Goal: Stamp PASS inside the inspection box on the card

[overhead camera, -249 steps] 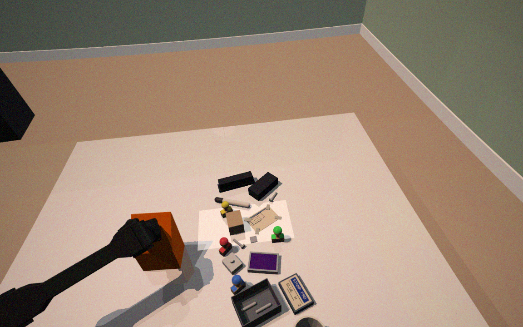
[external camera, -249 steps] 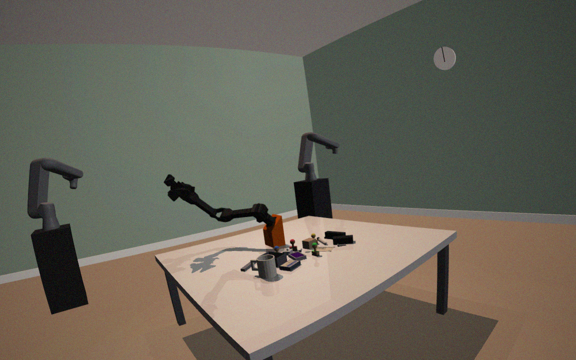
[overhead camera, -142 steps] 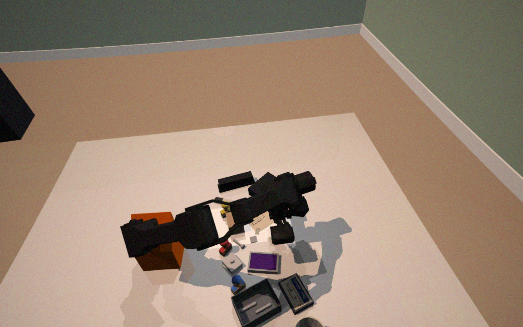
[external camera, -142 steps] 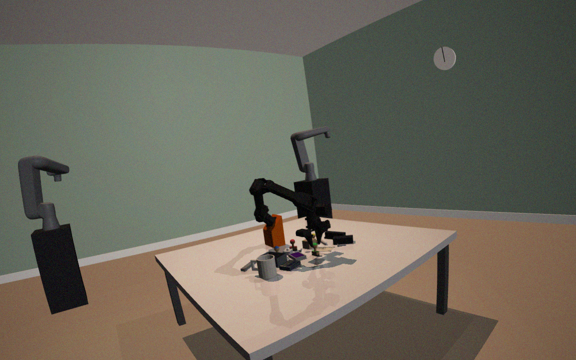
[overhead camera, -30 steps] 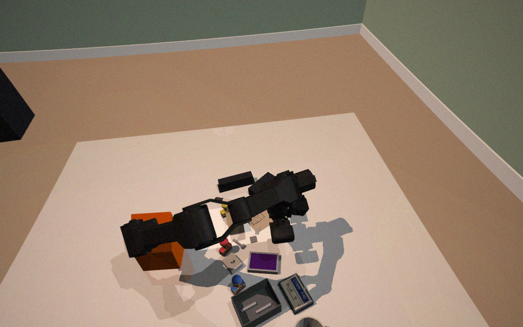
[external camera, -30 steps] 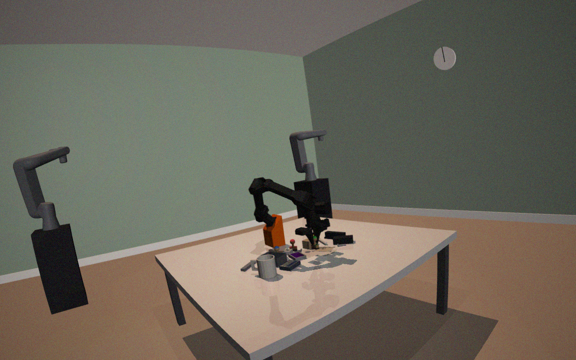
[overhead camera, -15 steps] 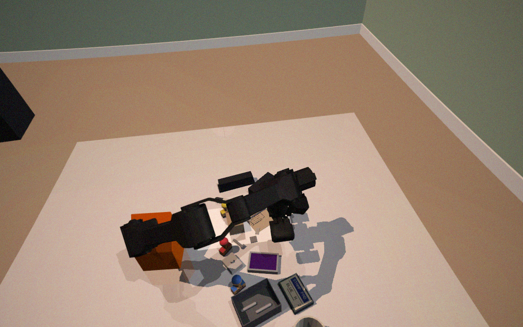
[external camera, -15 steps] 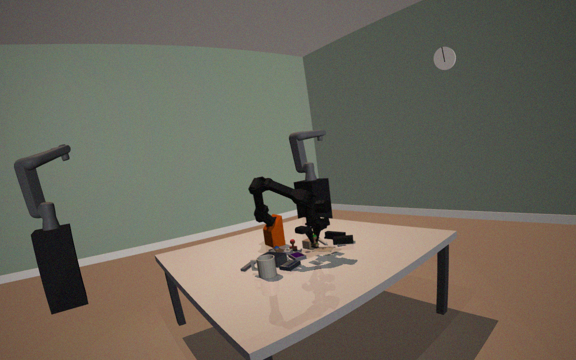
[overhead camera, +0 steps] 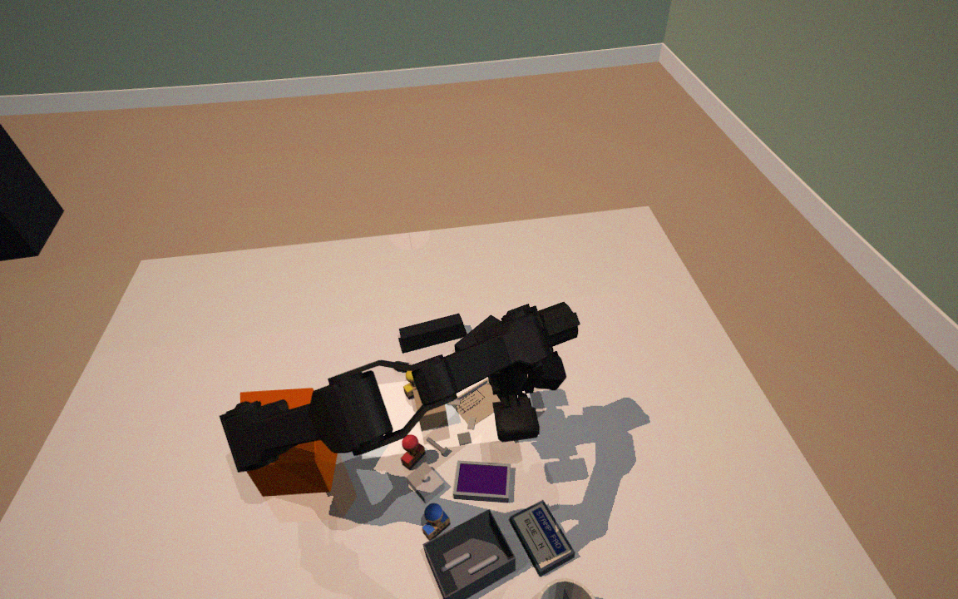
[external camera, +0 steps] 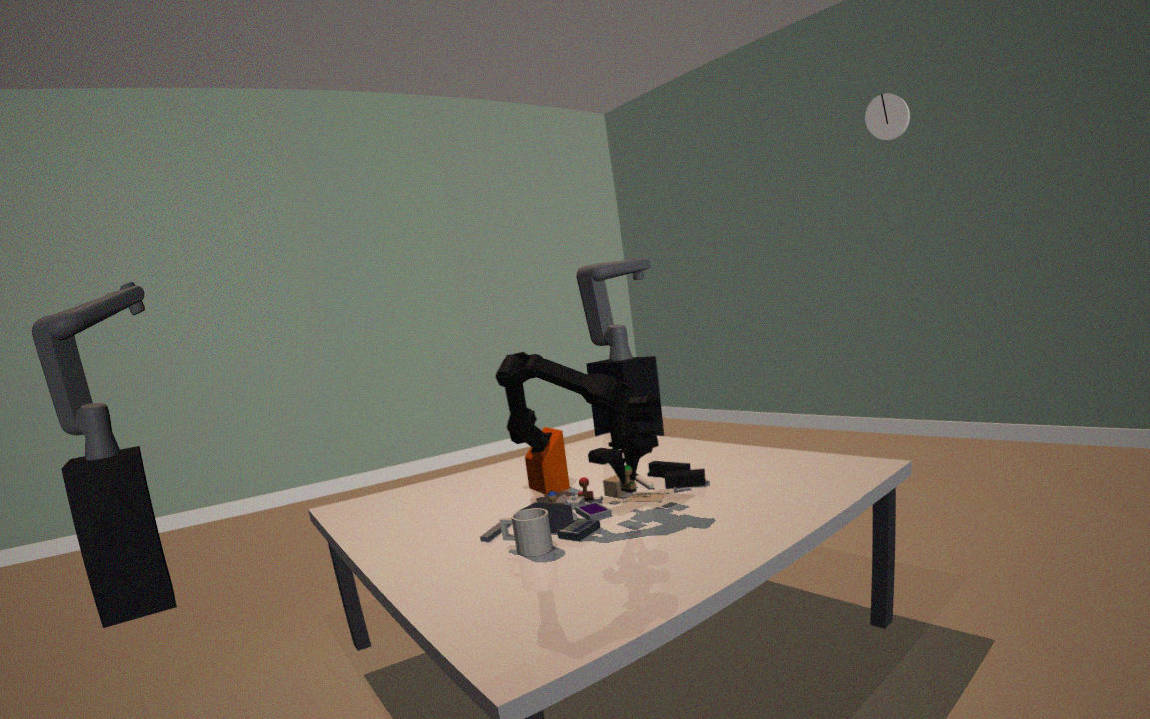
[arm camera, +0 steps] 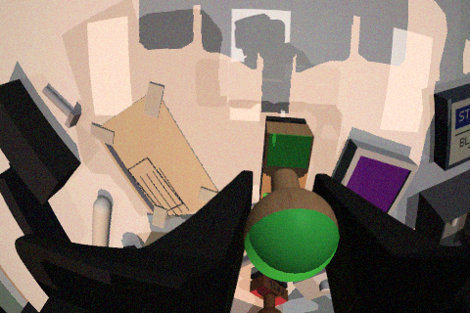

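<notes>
The purple ink pad is 70 mm to the right of my gripper tip, 70 mm below it and 70 mm behind it. Round my gripper tip: tan block 130 mm behind, 80 mm to the left, 50 mm below; then green-knobbed PASS stamp right at my gripper tip; then tan card 90 mm to the left, 80 mm below, 30 mm behind.
</notes>
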